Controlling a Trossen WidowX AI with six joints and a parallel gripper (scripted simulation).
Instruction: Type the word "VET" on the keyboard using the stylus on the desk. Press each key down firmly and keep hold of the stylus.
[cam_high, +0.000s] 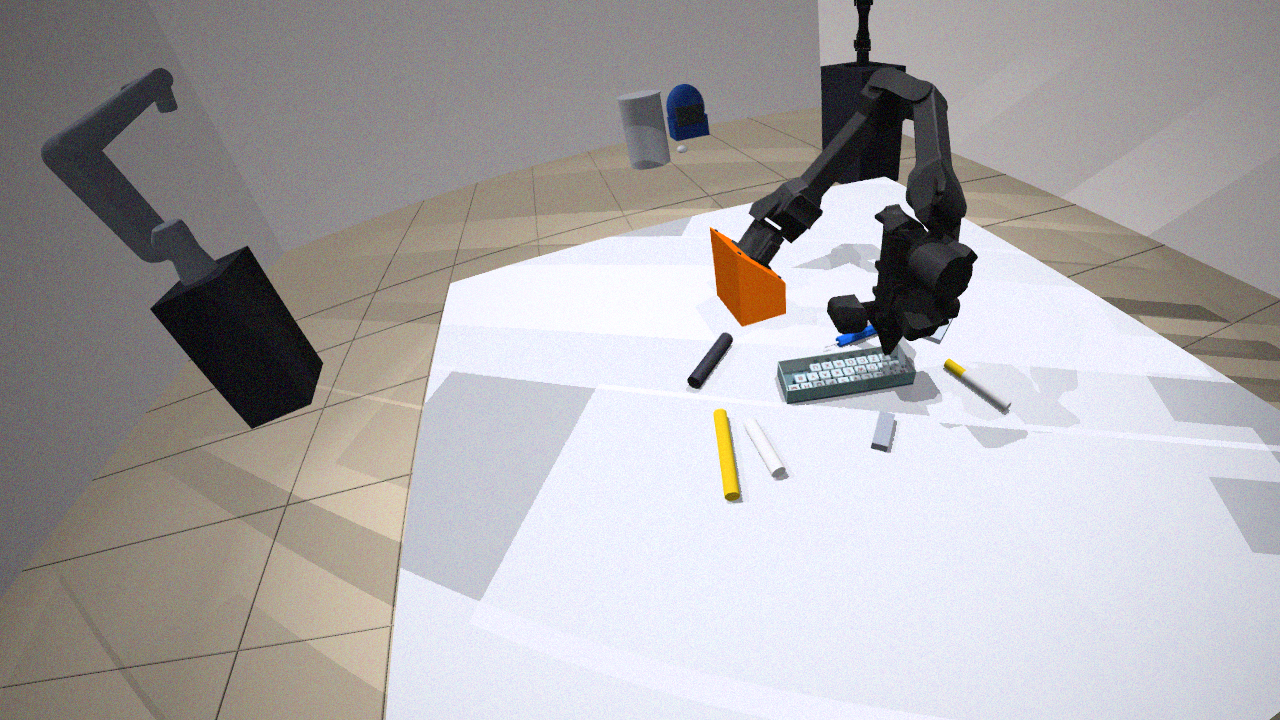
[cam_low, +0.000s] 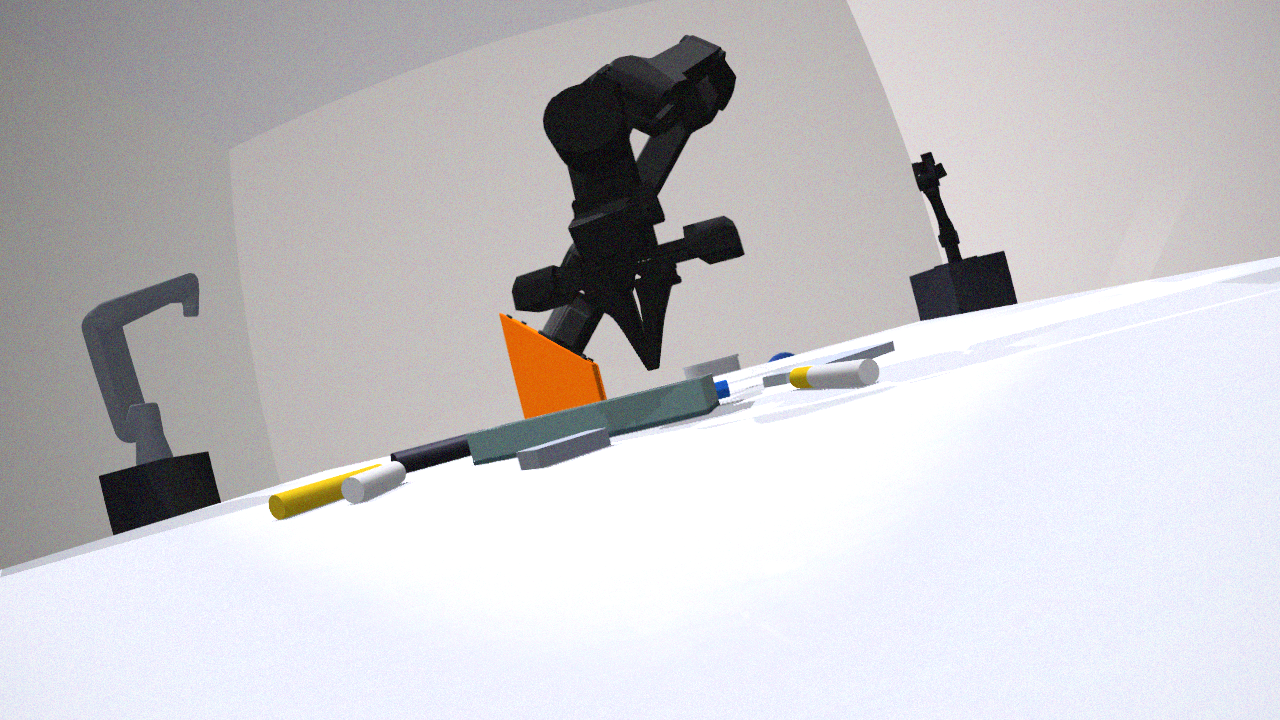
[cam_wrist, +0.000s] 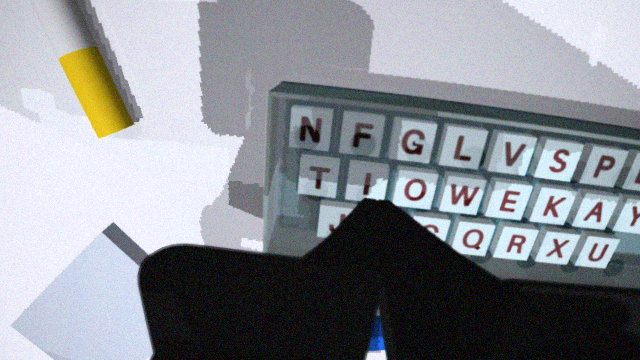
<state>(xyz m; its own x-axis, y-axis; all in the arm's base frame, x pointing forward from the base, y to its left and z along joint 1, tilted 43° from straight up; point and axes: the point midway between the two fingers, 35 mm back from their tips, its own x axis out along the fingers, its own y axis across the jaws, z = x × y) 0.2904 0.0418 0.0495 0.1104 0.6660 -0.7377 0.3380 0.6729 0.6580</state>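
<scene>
Now: gripper tip 10 mm short of the T key, 20 mm to the right of it and 30 mm above it. The rest, counted from my gripper tip: E key 20 mm behind, 50 mm to the right, 30 mm below; blue stylus 90 mm behind, 30 mm below; V key 60 mm to the right, 30 mm below.
</scene>
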